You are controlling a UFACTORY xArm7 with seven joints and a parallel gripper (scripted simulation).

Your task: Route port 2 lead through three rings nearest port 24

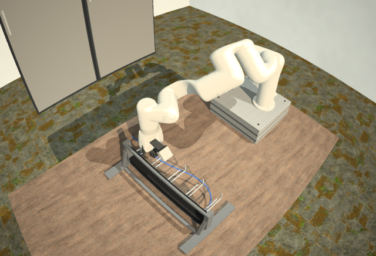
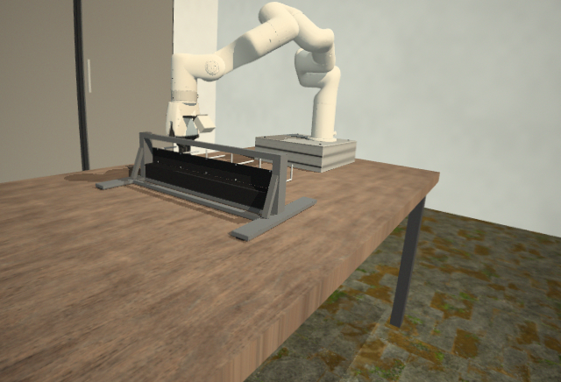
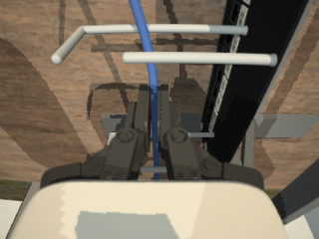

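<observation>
The grey rack is 60 mm ahead of my hand, 160 mm to the left of it and 20 mm below it.
</observation>
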